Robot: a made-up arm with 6 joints.
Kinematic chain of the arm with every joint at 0, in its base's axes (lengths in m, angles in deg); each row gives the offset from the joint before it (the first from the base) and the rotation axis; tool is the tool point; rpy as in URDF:
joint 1: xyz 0 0 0.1 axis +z
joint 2: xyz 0 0 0 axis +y
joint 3: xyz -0.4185 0 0.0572 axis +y
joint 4: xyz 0.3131 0 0.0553 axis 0.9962 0 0.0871
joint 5: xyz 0 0 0 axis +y
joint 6: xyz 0.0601 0 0.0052 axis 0.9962 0 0.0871
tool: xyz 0 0 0 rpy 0 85 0
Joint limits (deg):
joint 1: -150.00..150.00
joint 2: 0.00..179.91
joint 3: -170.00..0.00
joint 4: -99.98..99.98
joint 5: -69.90..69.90
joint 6: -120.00..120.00
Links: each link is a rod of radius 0.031 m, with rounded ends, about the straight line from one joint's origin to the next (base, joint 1, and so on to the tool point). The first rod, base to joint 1, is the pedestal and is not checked.
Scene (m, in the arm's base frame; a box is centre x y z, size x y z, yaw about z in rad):
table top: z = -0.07
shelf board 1: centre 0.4 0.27 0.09 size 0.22 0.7 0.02 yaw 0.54
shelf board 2: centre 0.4 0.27 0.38 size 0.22 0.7 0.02 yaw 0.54
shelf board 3: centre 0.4 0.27 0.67 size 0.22 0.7 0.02 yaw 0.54
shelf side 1: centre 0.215 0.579 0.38 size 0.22 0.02 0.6 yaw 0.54
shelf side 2: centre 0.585 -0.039 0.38 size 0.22 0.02 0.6 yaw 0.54
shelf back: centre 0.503 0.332 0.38 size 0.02 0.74 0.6 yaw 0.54
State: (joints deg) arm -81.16 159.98 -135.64 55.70 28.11 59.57
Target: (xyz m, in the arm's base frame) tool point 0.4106 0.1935 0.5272
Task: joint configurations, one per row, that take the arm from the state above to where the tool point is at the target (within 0.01 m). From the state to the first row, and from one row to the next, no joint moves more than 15 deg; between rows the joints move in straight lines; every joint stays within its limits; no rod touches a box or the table.
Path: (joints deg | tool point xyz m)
1: -69.45 145.53 -135.43 59.10 32.90 63.15 | 0.2876 -0.6870 0.2680
2: -57.75 131.08 -135.22 62.49 37.69 66.74 | 0.3885 -0.5544 0.4464
3: -46.04 116.63 -135.01 65.89 42.48 70.32 | 0.4196 -0.3815 0.6020
4: -34.55 106.94 -121.34 63.02 45.36 68.17 | 0.4439 -0.2592 0.6108
5: -23.06 97.25 -107.66 60.15 48.24 66.02 | 0.4313 -0.1412 0.6080
6: -11.57 87.55 -93.98 57.27 51.13 63.87 | 0.3864 -0.0387 0.5932
7: -0.08 77.86 -80.31 54.40 54.01 61.72 | 0.3172 0.0393 0.5662
8: 11.42 68.17 -66.63 51.53 56.90 59.57 | 0.2340 0.0876 0.5272
9: 15.86 81.89 -79.80 53.85 53.91 59.57 | 0.3253 0.1334 0.5393
10: 20.31 95.62 -92.98 56.16 50.92 59.57 | 0.4106 0.1935 0.5272

